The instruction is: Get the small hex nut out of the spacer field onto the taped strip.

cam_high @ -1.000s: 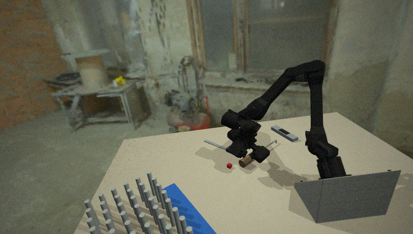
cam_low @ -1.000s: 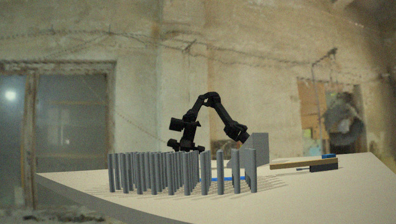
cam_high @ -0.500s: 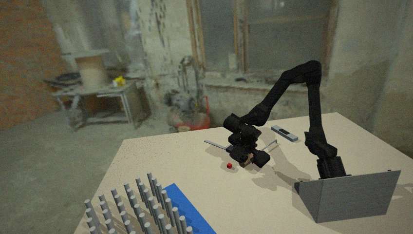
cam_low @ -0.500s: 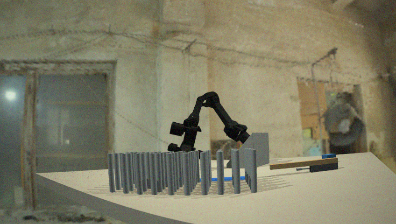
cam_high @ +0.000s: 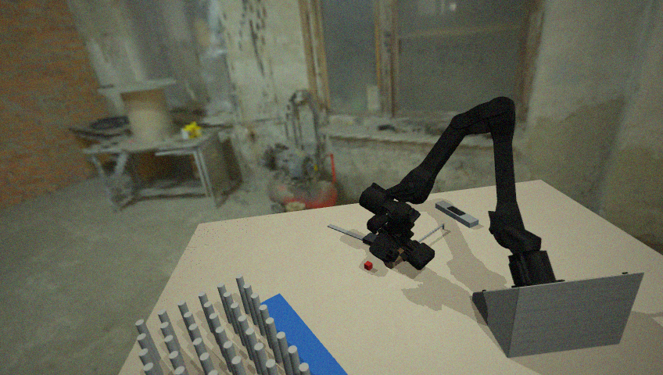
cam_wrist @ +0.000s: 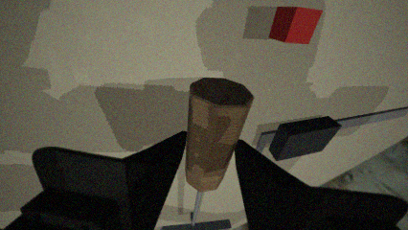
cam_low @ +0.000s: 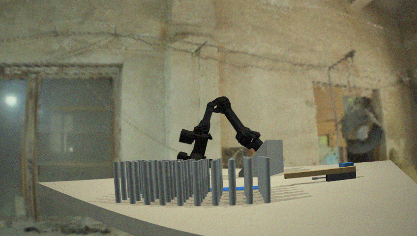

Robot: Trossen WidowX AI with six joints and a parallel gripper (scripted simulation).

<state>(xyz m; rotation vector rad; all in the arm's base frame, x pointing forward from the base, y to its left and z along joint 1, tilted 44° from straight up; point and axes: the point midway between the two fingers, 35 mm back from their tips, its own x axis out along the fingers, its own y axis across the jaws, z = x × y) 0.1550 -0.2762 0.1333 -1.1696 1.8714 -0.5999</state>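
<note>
The small red cube lies 9 cm ahead of my gripper tip, 1 cm to the left of it and 1 cm below it. The rest, counted from my gripper tip: grey flat block 26 cm behind, 16 cm to the right; blue taped strip 29 cm ahead, 23 cm to the left, 2 cm below.
</note>
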